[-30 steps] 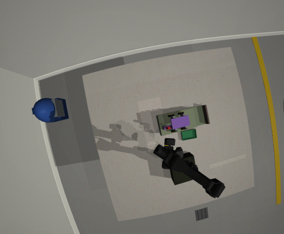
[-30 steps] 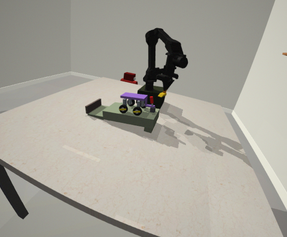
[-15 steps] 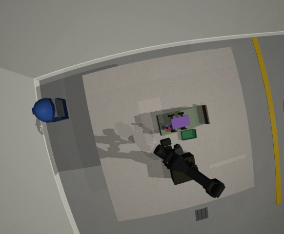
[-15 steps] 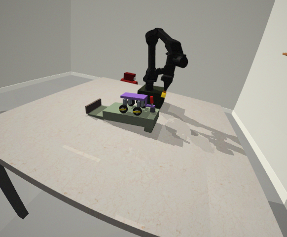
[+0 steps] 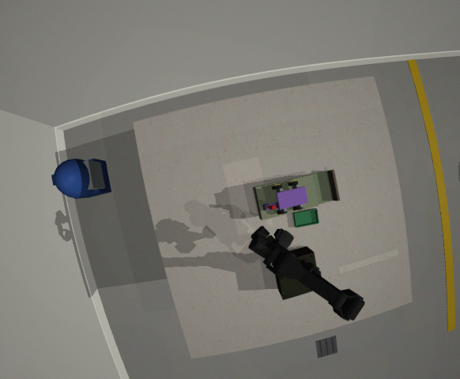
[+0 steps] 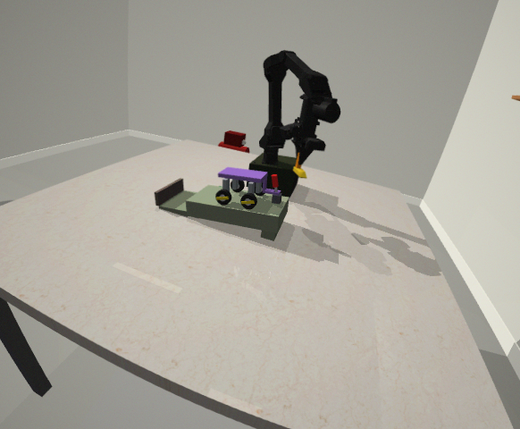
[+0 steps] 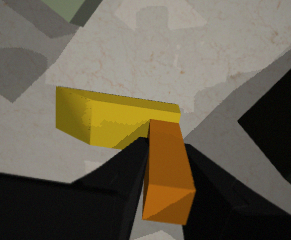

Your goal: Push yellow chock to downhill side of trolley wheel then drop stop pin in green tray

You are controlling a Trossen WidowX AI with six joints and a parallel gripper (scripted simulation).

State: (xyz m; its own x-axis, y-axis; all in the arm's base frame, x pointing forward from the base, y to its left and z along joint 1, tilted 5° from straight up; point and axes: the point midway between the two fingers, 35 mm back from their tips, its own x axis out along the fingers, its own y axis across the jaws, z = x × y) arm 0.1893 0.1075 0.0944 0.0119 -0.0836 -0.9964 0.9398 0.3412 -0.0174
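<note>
Right now my gripper tip is 20 mm short of the chock, 10 mm to the right of it and 10 mm above it. Also, from my gripper tip: ramp 160 mm to the right, 130 mm below, 130 mm ahead; trolley 160 mm to the right, 130 mm ahead, 70 mm below; stop pin 130 mm ahead, 60 mm to the right, 50 mm below.
</note>
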